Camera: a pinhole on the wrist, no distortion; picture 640 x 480 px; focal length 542.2 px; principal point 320.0 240.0 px. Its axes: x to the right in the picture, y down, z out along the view. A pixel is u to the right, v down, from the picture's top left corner.
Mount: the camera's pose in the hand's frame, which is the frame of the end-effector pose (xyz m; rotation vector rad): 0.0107 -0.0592 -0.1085 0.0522 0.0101 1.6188
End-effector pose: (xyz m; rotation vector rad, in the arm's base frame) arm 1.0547 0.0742 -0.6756 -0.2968 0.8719 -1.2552
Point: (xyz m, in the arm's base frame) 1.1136 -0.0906 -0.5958
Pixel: 316 22
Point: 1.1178 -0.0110 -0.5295
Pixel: 300 242
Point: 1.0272 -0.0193 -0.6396
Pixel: 272 35
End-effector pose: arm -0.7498 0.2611 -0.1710 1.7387 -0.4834 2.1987
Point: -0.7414 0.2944 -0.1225
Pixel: 432 85
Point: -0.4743 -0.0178 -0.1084
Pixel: 548 272
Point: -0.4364 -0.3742 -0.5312
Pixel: outside the picture
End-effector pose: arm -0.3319 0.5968 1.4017 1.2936 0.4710 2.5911
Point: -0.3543 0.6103 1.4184
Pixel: 616 145
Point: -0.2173 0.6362 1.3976
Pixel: 388 444
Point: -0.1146 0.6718 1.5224
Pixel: 375 299
